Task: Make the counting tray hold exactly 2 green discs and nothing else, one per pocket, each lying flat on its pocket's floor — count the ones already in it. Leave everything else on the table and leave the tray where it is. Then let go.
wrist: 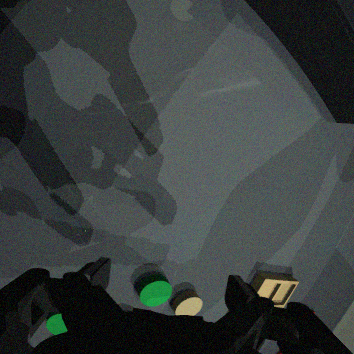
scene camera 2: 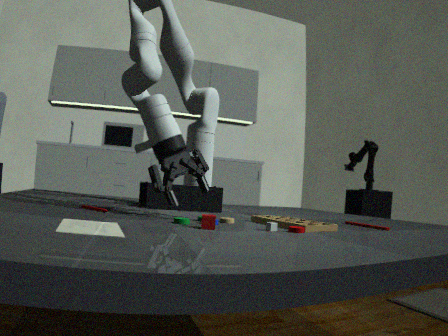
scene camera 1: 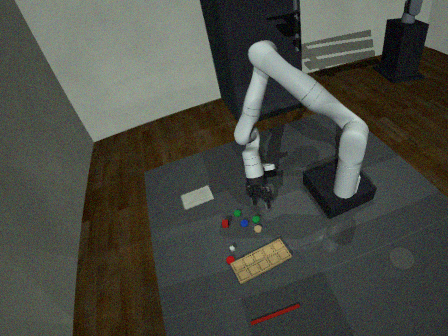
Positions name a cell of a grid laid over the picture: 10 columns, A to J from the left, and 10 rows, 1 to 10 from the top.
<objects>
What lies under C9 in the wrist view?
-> My gripper.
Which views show the tan counting tray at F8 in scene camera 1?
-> The wrist view, scene camera 2 and scene camera 1: all of them.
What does my gripper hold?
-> Nothing.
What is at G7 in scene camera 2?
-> A tan counting tray.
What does the tan counting tray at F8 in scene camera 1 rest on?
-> The table.
</objects>
